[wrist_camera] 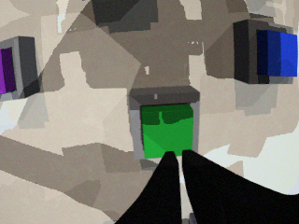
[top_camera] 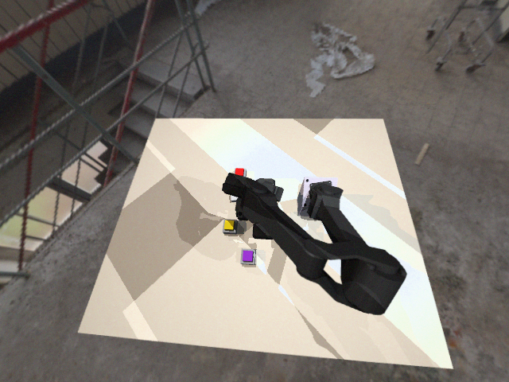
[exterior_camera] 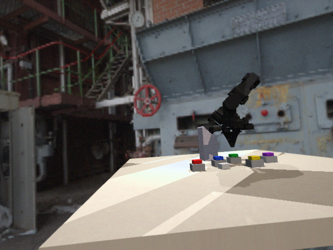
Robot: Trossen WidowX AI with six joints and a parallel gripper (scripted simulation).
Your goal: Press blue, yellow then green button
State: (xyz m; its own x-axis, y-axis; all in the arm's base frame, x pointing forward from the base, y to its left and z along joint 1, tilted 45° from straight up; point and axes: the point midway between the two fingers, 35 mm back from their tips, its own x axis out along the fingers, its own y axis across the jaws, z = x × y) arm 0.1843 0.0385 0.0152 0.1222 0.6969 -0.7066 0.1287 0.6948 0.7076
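Right now my gripper tip is 40 mm above the green button. Round my gripper tip: purple button 70 mm ahead, 120 mm to the left, 40 mm below; yellow button 130 mm ahead, 10 mm to the left, 40 mm below; blue button 40 mm ahead, 90 mm to the right, 40 mm below.
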